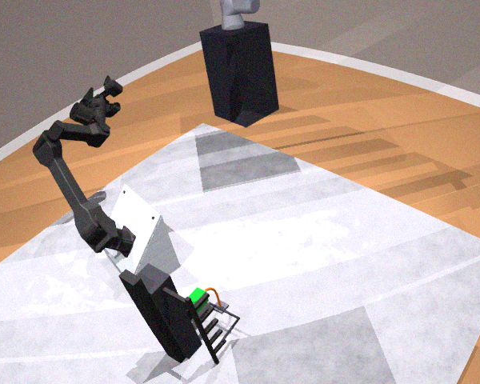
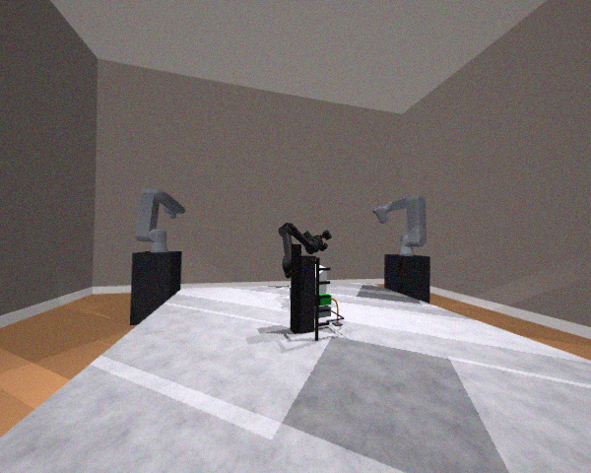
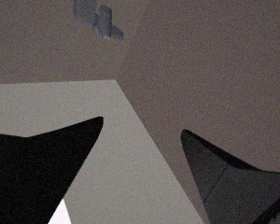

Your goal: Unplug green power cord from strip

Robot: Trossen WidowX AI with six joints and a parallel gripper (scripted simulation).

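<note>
Right now my gripper tip is 810 mm short of the green plug, 250 mm to the left of it and 250 mm above it. From my gripper tip the other things lie so: black power strip: 820 mm ahead, 320 mm to the right, 230 mm below.
</note>
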